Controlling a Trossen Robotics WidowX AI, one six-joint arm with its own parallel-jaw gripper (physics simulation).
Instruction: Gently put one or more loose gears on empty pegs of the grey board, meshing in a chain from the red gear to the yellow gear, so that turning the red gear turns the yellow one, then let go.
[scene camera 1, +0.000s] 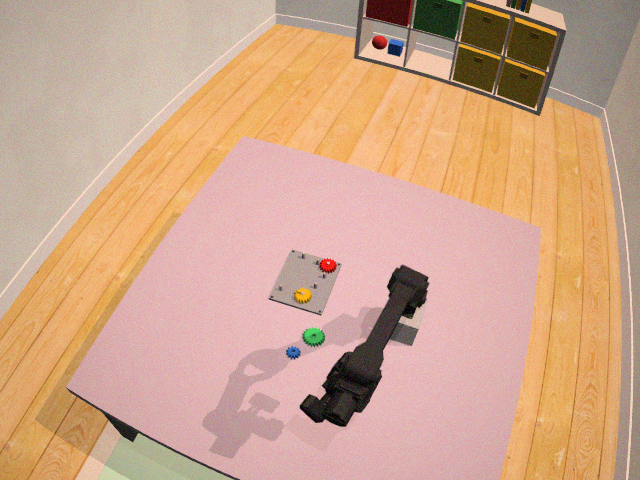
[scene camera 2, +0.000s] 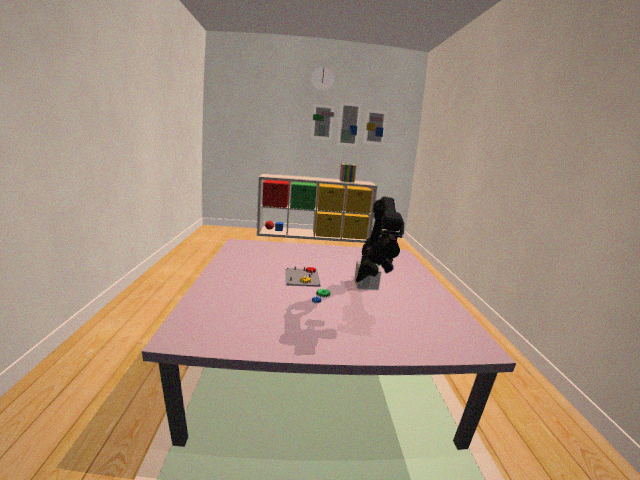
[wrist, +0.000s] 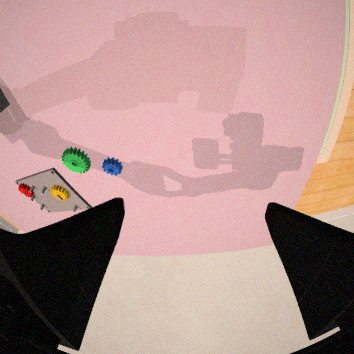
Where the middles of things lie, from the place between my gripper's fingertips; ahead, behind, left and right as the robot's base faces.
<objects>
My gripper is now 43 cm to the left of the grey board (scene camera 1: 297, 273), 21 cm short of it and 20 cm above it.
</objects>
